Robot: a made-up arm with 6 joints. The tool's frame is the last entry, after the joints. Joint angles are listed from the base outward.
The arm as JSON. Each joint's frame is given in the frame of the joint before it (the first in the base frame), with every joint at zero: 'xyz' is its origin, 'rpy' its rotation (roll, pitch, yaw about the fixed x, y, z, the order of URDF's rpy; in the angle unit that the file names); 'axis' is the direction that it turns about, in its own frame. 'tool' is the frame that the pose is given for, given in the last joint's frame.
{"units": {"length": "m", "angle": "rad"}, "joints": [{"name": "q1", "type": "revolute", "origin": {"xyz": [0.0, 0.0, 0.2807], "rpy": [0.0, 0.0, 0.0]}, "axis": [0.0, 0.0, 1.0]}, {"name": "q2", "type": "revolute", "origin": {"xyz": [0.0, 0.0, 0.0], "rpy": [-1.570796, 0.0, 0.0]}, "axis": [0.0, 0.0, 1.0]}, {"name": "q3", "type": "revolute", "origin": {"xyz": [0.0, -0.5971, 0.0], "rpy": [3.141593, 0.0, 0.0]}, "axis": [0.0, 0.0, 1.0]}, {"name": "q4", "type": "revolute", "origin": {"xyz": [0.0, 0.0, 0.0], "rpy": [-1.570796, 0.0, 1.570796]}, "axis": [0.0, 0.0, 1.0]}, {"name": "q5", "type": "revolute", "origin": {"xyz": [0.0, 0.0, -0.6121], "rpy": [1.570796, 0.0, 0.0]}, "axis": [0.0, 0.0, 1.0]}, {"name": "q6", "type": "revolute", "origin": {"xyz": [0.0, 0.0, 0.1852], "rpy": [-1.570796, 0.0, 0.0]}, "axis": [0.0, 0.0, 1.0]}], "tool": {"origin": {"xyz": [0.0, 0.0, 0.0], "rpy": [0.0, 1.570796, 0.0]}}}
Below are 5 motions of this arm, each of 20 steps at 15 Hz.
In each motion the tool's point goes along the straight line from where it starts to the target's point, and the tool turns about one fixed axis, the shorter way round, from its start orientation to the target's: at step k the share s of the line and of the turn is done. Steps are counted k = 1, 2, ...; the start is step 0. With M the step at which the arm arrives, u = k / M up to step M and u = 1 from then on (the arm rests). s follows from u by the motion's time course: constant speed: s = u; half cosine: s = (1 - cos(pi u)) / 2; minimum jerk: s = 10 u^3 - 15 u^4 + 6 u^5.
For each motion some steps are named. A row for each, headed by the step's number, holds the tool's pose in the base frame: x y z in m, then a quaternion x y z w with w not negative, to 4 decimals.
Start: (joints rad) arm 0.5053 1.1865 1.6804 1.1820 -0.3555 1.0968
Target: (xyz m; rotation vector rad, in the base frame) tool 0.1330 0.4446 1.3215 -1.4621 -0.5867 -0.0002
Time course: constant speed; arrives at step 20
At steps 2, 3, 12, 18, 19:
2: 0.8403 0.4297 0.9832 -0.8396 -0.1604 -0.0977 0.5097
3: 0.8010 0.4306 1.0020 -0.8314 -0.1666 -0.0924 0.5220
12: 0.4473 0.4380 1.1712 -0.7472 -0.2204 -0.0440 0.6255
18: 0.2116 0.4429 1.2839 -0.6813 -0.2535 -0.0111 0.6866
19: 0.1723 0.4438 1.3027 -0.6696 -0.2587 -0.0056 0.6961

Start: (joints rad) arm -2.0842 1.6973 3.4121 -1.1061 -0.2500 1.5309
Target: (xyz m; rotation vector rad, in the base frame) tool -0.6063 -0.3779 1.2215 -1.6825 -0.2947 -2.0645
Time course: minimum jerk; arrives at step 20
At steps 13, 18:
13: -0.5579 -0.4164 1.1306 -0.6416 -0.1206 -0.7191 0.2380
18: -0.6045 -0.3793 1.2182 -0.6124 -0.1076 -0.7489 0.2293

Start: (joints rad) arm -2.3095 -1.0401 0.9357 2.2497 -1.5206 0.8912
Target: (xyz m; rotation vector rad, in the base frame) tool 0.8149 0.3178 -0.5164 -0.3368 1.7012 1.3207
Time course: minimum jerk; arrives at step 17
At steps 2, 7, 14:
2: 0.6861 0.5752 1.0670 -0.2544 -0.1411 0.7516 0.5920
7: 0.7285 0.4905 0.5462 -0.2358 0.1558 0.7463 0.6026
14: 0.8095 0.3286 -0.4499 -0.1451 0.6640 0.5572 0.4771

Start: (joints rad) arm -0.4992 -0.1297 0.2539 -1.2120 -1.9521 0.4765
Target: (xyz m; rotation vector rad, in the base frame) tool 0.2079 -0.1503 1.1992 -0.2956 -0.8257 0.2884
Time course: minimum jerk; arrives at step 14
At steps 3, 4, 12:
3: 0.4391 -0.3109 0.9590 0.1655 0.3550 0.4622 0.7956
4: 0.4204 -0.2979 0.9784 0.1423 0.2967 0.4475 0.8315
12: 0.2137 -0.1543 1.1932 -0.1353 -0.3810 0.1500 0.9023

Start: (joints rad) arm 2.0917 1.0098 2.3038 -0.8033 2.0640 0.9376
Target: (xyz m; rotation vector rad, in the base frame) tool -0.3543 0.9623 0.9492 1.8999 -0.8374 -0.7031
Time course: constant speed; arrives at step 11
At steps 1, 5, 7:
1: -0.2932 0.7773 1.1324 0.8309 -0.0836 -0.2159 0.5059
5: -0.3177 0.8513 1.0591 0.8144 -0.1880 -0.2459 0.4909
7: -0.3299 0.8883 1.0225 0.8023 -0.2393 -0.2599 0.4811

